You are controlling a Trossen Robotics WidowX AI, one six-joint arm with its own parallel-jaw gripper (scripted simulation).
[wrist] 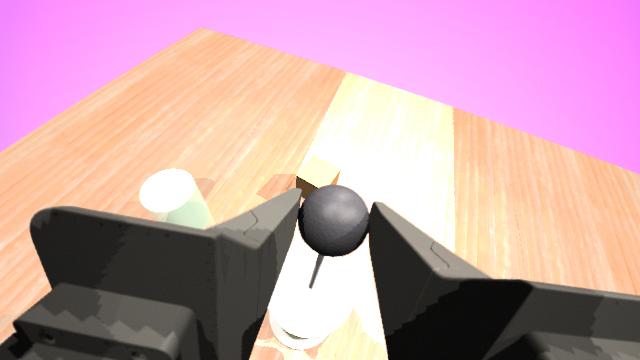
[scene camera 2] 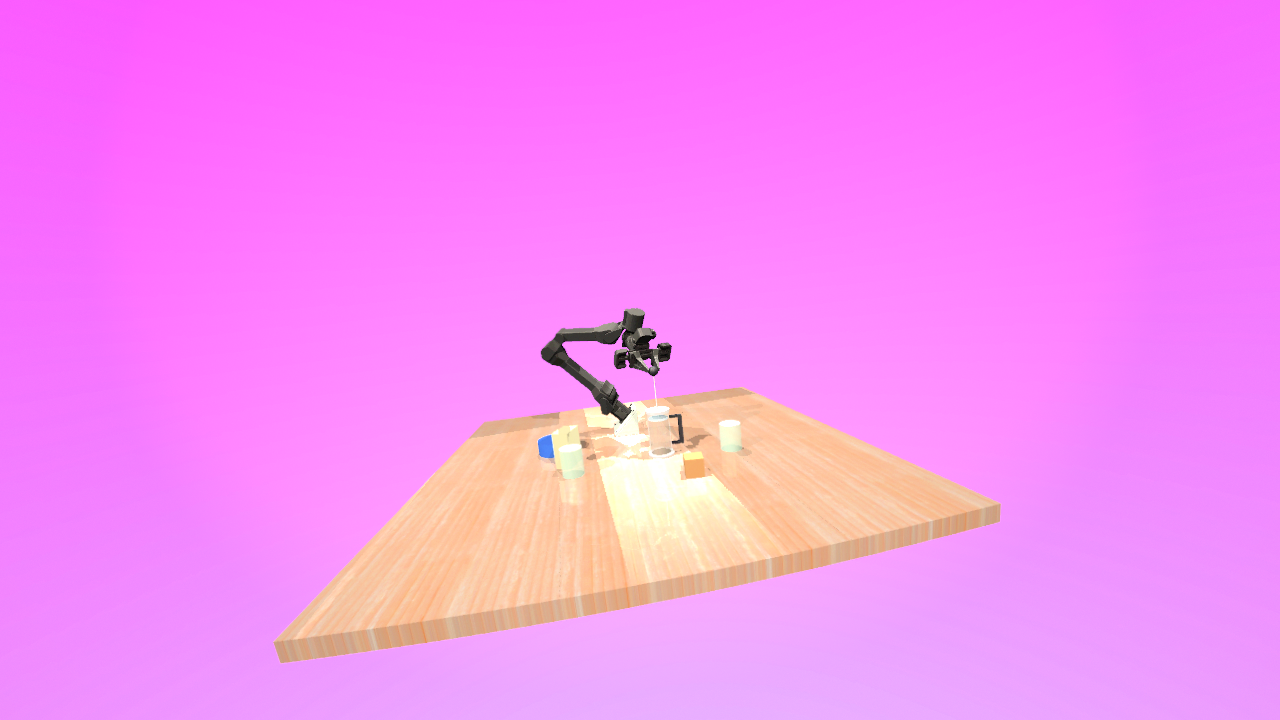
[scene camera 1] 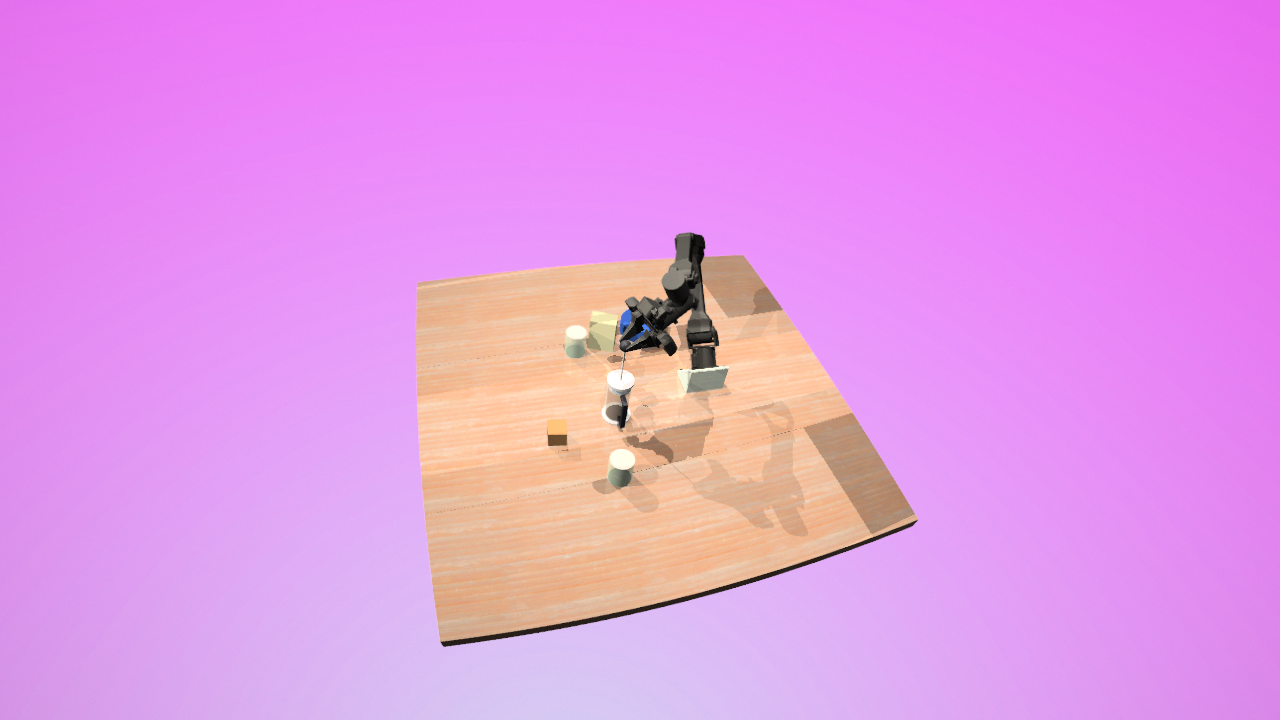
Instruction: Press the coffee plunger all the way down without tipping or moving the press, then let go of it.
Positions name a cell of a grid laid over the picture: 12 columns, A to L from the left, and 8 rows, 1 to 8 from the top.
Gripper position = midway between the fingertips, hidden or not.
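Note:
A coffee press (scene camera 1: F5) can be seen in scene camera 1, as can a cream box (scene camera 1: F4). The press (wrist: F7) appears in the wrist view as well, but in the wrist view the cream box is out of frame. Scene camera 2 also shows the coffee press (scene camera 2: G5). The gripper (scene camera 1: F4) is visible in scene camera 1, the wrist view shows the gripper (wrist: G5), and scene camera 2 shows the gripper (scene camera 2: G5).

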